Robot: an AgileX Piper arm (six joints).
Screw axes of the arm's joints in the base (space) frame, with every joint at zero. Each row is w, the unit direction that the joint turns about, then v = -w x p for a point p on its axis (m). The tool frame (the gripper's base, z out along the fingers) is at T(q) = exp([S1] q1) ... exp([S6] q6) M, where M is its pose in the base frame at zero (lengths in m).
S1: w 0 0 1 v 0 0 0
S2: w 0 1 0 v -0.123 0 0
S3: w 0 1 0 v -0.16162 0 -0.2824
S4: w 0.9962 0 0.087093 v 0 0.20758 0
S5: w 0 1 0 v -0.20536 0 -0.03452
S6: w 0.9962 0 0.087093 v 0 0.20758 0
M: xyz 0.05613 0 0.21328 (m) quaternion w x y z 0.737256 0 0.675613 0
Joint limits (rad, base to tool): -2.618..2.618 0..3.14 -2.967..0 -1.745..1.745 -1.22..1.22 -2.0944..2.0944
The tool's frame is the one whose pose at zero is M.
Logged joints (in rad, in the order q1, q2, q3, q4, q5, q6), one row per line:
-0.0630 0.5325 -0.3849 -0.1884 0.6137 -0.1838
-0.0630 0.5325 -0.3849 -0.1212 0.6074 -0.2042
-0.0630 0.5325 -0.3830 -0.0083 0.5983 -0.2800
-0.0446 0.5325 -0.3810 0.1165 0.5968 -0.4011
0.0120 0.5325 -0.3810 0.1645 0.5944 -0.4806
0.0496 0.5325 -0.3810 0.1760 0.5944 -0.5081
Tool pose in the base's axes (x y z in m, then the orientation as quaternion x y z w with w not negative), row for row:
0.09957 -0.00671 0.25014 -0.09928 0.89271 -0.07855 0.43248
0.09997 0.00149 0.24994 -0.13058 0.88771 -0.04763 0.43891
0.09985 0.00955 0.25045 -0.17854 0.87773 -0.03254 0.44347
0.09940 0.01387 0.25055 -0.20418 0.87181 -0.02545 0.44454
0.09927 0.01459 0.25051 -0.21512 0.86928 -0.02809 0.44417
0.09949 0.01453 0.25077 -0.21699 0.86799 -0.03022 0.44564
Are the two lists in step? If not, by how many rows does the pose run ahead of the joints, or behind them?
The pose runs 2 rows ahead of the joints: the pose in row i belongs to the joints in row i + 2.
